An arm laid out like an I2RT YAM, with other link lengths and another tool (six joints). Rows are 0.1 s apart.
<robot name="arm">
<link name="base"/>
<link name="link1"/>
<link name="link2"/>
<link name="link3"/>
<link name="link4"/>
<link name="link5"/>
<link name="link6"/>
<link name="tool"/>
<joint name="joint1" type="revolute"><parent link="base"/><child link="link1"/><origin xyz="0.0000 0.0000 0.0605"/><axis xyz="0 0 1"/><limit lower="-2.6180" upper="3.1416"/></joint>
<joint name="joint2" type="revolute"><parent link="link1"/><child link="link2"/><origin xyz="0.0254 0.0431 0.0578" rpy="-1.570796 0.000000 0.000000"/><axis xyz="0 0 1"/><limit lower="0.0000" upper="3.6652"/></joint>
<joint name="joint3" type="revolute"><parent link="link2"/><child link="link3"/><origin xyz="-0.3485 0.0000 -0.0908" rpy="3.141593 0.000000 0.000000"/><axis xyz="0 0 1"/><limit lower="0.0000" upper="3.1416"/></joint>
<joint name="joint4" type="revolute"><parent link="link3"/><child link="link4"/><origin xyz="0.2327 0.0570 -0.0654"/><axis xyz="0 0 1"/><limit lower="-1.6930" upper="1.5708"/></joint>
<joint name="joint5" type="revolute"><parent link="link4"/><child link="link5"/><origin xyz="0.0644 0.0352 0.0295" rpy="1.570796 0.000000 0.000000"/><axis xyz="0 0 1"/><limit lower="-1.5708" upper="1.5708"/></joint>
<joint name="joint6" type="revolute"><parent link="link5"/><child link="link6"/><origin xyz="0.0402 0.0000 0.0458" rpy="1.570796 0.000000 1.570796"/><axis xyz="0 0 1"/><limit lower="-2.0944" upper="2.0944"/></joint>
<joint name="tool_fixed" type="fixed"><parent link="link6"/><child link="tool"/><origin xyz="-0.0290 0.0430 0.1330" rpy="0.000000 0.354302 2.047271"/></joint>
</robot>
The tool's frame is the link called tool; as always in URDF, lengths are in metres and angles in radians.
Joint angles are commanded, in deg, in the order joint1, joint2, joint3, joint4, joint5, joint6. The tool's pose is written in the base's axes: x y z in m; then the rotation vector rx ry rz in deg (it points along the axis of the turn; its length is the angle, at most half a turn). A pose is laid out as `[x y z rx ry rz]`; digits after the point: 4 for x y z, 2 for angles.
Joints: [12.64 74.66 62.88 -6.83 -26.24 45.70]
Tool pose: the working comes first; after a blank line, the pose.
Where each joint sits with the arm in this pose, in the base's axes (m; each line is computed from the numbers above, not from the rounded line before):
joint1: 0.0000 0.0000 0.0605
joint2: 0.0154 0.0476 0.1183
joint3: -0.0547 -0.0612 0.4544
joint4: 0.1646 0.0550 0.4627
joint5: 0.2416 0.0421 0.4755
joint6: 0.2567 0.0637 0.4206
the tool: 0.3204 0.1852 0.3809

[0.3204 0.1852 0.3809 30.67 129.69 92.46]
